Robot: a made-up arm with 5 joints.
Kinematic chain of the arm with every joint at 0, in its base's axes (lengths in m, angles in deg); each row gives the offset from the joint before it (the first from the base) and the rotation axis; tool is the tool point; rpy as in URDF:
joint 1: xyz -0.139 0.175 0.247 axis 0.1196 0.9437 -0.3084
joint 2: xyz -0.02 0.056 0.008 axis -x
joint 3: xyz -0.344 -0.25 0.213 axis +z
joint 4: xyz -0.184 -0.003 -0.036 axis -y
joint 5: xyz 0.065 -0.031 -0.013 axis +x
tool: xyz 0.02 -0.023 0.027 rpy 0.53 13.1 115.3
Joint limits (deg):
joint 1: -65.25..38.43
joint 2: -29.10..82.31
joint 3: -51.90..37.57
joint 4: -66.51..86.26
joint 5: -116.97..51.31
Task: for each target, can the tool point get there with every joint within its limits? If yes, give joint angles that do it. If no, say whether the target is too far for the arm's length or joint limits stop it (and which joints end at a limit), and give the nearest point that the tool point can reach.
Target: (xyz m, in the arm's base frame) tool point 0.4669 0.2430 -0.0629
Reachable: no: joint limits stop it (at a limit: joint 1, joint 2, joint 3, joint 5) | nearest point -0.1700 -0.2840 -0.0674 | short by 0.827 m
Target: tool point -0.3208 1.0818 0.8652
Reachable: no: too far | nearest point -0.3833 0.5223 0.7642 | short by 0.572 m
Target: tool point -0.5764 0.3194 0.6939
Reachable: yes | joints 7.13 61.79 6.16 39.47 -36.48
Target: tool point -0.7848 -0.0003 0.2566
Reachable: yes | joints -43.47 38.50 29.25 71.55 -67.70
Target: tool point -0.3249 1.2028 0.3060
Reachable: no: too far | nearest point -0.4630 0.5210 0.5934 | short by 0.753 m
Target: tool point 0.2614 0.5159 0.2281
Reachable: no: joint limits stop it (at a limit: joint 1, joint 2, joint 3, joint 5) | nearest point -0.3076 0.4565 0.6664 | short by 0.721 m
